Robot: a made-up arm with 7 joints. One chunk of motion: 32 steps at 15 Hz.
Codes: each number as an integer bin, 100 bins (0 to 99) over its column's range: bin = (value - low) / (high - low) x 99, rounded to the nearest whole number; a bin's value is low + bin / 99 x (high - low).
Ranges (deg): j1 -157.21..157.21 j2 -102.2..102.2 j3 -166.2..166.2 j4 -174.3..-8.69 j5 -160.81..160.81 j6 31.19..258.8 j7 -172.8..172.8
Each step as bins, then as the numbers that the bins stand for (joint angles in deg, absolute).
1 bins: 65 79 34 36 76 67 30
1 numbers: 49.23 60.91 -52.04 -114.08 86.09 185.23 -68.07
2 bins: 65 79 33 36 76 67 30
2 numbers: 49.23 60.91 -55.40 -114.08 86.09 185.23 -68.07
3 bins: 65 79 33 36 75 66 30
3 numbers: 49.23 60.91 -55.40 -114.08 82.84 182.93 -68.07
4 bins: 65 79 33 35 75 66 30
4 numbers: 49.23 60.91 -55.40 -115.75 82.84 182.93 -68.07
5 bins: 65 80 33 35 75 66 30
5 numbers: 49.23 62.97 -55.40 -115.75 82.84 182.93 -68.07
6 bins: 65 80 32 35 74 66 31
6 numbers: 49.23 62.97 -58.76 -115.75 79.59 182.93 -64.58
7 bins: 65 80 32 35 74 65 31
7 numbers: 49.23 62.97 -58.76 -115.75 79.59 180.63 -64.58
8 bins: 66 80 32 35 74 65 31
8 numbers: 52.40 62.97 -58.76 -115.75 79.59 180.63 -64.58
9 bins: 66 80 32 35 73 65 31
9 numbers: 52.40 62.97 -58.76 -115.75 76.34 180.63 -64.58
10 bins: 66 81 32 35 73 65 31
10 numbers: 52.40 65.04 -58.76 -115.75 76.34 180.63 -64.58
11 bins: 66 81 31 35 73 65 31
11 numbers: 52.40 65.04 -62.12 -115.75 76.34 180.63 -64.58
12 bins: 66 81 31 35 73 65 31
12 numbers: 52.40 65.04 -62.12 -115.75 76.34 180.63 -64.58
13 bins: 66 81 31 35 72 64 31
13 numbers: 52.40 65.04 -62.12 -115.75 73.10 178.33 -64.58
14 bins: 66 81 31 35 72 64 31
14 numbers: 52.40 65.04 -62.12 -115.75 73.10 178.33 -64.58
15 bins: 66 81 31 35 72 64 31
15 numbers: 52.40 65.04 -62.12 -115.75 73.10 178.33 -64.58
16 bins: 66 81 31 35 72 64 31
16 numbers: 52.40 65.04 -62.12 -115.75 73.10 178.33 -64.58
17 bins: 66 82 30 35 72 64 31
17 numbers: 52.40 67.10 -65.47 -115.75 73.10 178.33 -64.58
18 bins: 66 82 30 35 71 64 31
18 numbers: 52.40 67.10 -65.47 -115.75 69.85 178.33 -64.58
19 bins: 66 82 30 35 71 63 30
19 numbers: 52.40 67.10 -65.47 -115.75 69.85 176.03 -68.07
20 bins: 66 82 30 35 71 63 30
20 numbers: 52.40 67.10 -65.47 -115.75 69.85 176.03 -68.07
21 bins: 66 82 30 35 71 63 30
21 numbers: 52.40 67.10 -65.47 -115.75 69.85 176.03 -68.07
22 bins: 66 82 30 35 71 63 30
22 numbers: 52.40 67.10 -65.47 -115.75 69.85 176.03 -68.07
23 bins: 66 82 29 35 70 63 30
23 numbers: 52.40 67.10 -68.83 -115.75 66.60 176.03 -68.07
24 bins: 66 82 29 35 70 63 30
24 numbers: 52.40 67.10 -68.83 -115.75 66.60 176.03 -68.07
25 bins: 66 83 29 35 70 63 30
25 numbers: 52.40 69.17 -68.83 -115.75 66.60 176.03 -68.07
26 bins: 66 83 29 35 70 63 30
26 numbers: 52.40 69.17 -68.83 -115.75 66.60 176.03 -68.07
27 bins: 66 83 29 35 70 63 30
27 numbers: 52.40 69.17 -68.83 -115.75 66.60 176.03 -68.07
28 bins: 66 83 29 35 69 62 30
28 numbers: 52.40 69.17 -68.83 -115.75 63.35 173.73 -68.07
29 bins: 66 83 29 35 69 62 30
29 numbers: 52.40 69.17 -68.83 -115.75 63.35 173.73 -68.07
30 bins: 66 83 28 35 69 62 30
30 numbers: 52.40 69.17 -72.19 -115.75 63.35 173.73 -68.07
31 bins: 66 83 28 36 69 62 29
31 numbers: 52.40 69.17 -72.19 -114.08 63.35 173.73 -71.56
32 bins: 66 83 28 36 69 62 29
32 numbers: 52.40 69.17 -72.19 -114.08 63.35 173.73 -71.56
